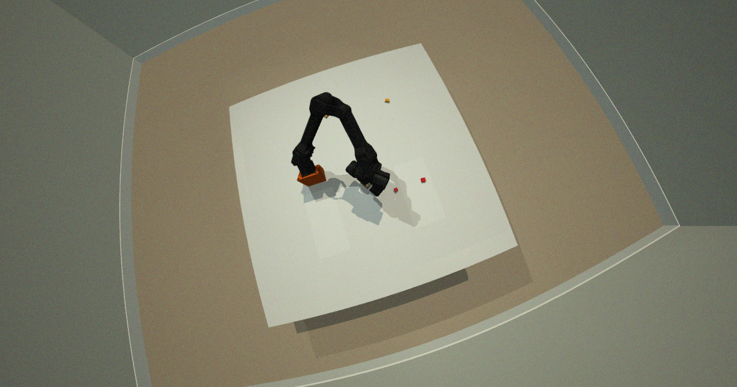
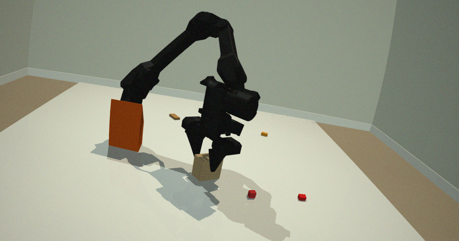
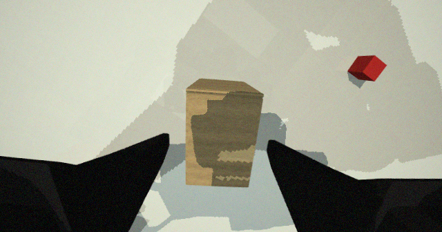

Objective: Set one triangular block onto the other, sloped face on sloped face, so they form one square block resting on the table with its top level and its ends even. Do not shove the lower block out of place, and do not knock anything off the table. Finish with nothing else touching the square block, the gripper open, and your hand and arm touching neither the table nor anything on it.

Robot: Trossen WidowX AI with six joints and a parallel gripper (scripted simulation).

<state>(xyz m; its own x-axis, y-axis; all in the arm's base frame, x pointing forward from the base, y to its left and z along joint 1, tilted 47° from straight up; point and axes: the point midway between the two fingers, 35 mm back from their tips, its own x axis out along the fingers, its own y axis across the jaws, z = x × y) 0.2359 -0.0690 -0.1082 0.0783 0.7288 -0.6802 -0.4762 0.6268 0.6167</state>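
My gripper tip is now 1 cm below the triangular block. The rest, counted from my gripper tip: small orange piece 40 cm to the left, 27 cm ahead, 3 cm below; flat tan piece 46 cm to the left, 8 cm behind, 3 cm below.
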